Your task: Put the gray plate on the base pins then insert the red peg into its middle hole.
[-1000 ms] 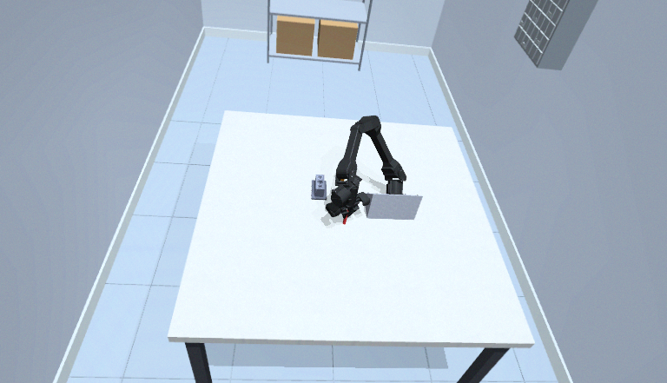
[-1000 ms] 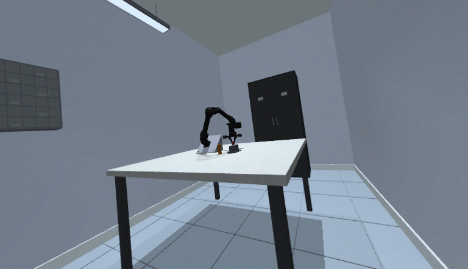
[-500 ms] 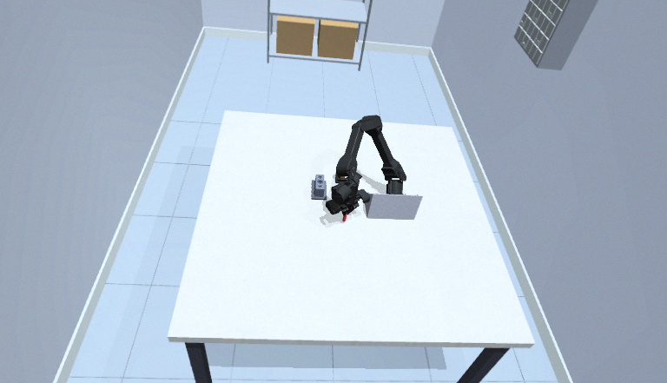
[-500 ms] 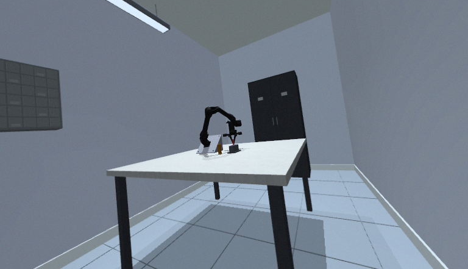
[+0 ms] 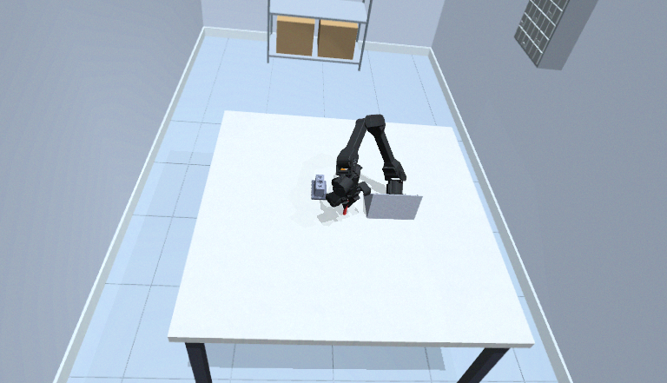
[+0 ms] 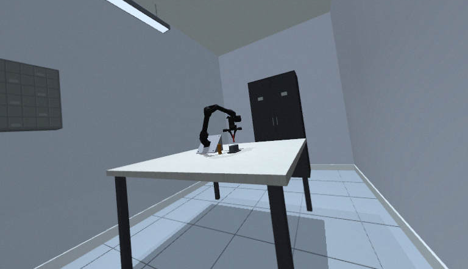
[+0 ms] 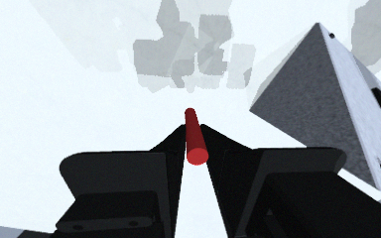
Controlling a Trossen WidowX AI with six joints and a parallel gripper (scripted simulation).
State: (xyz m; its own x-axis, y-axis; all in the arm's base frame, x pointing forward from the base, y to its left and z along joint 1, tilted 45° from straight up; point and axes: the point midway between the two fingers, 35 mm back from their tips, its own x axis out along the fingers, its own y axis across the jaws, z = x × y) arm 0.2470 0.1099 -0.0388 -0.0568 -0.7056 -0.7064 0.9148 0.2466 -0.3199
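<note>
Now: the flat base 20 cm to the right of my gripper tip, 10 cm below it and 8 cm ahead of it. Round my gripper tip: orange cylinder (26 cm to the right, 7 cm below, 3 cm behind); then red peg (right at my gripper tip).
</note>
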